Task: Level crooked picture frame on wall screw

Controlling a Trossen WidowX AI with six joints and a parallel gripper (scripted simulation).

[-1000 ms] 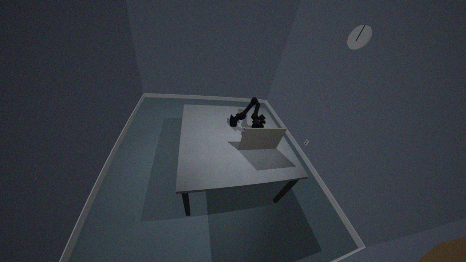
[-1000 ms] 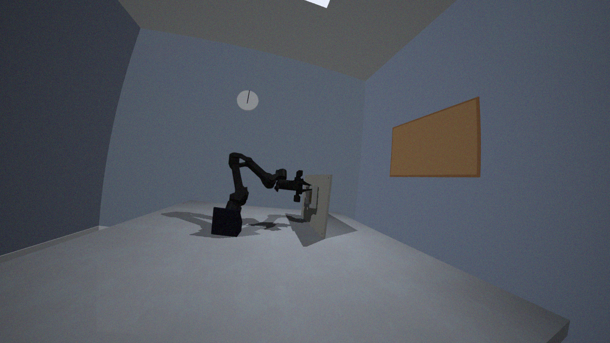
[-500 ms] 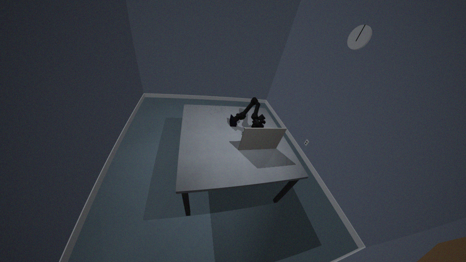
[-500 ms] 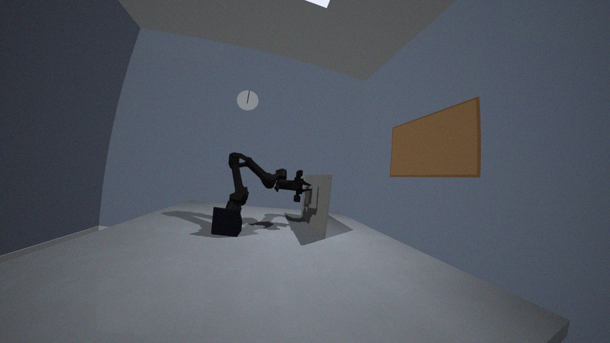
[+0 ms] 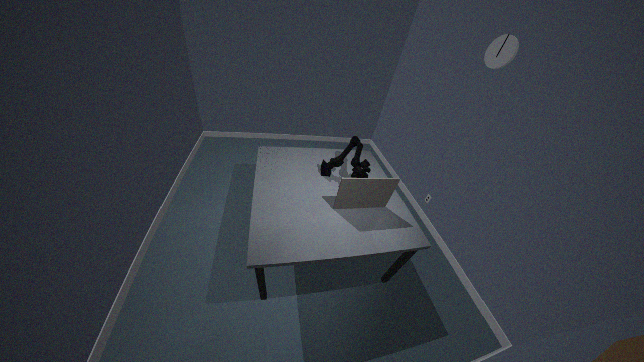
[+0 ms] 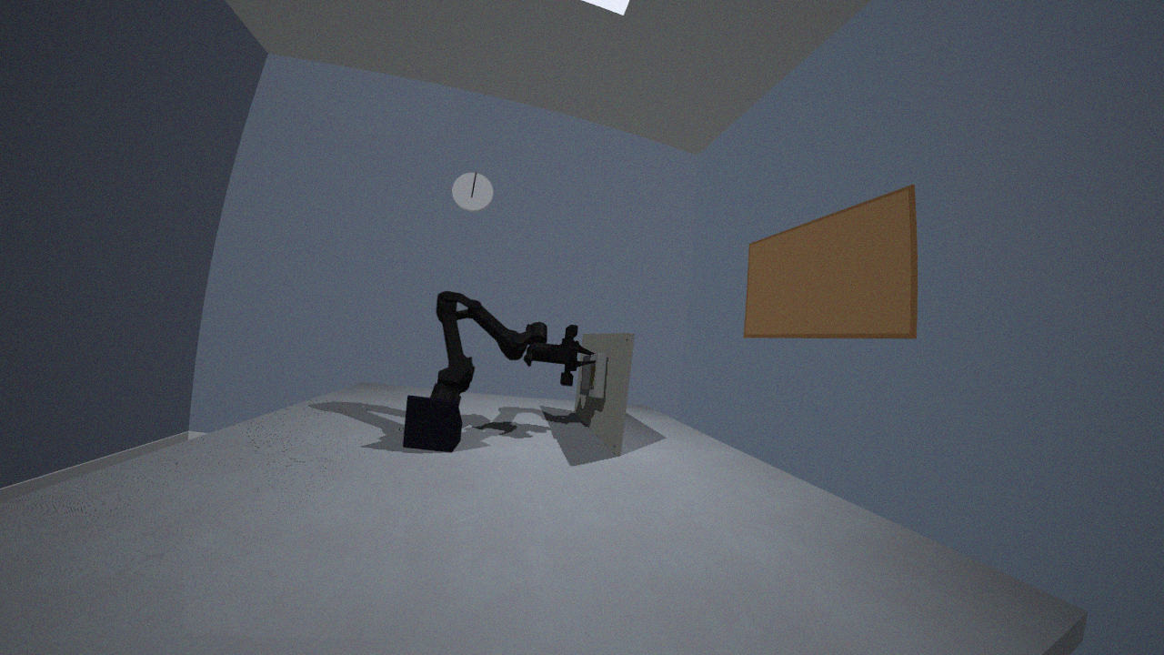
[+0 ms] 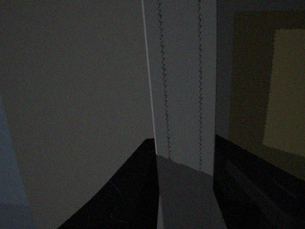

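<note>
Now: the picture frame 5 cm below my gripper tip. Round my gripper tip: wall panel: 2 cm ahead, 2 cm to the left, 7 cm below.
</note>
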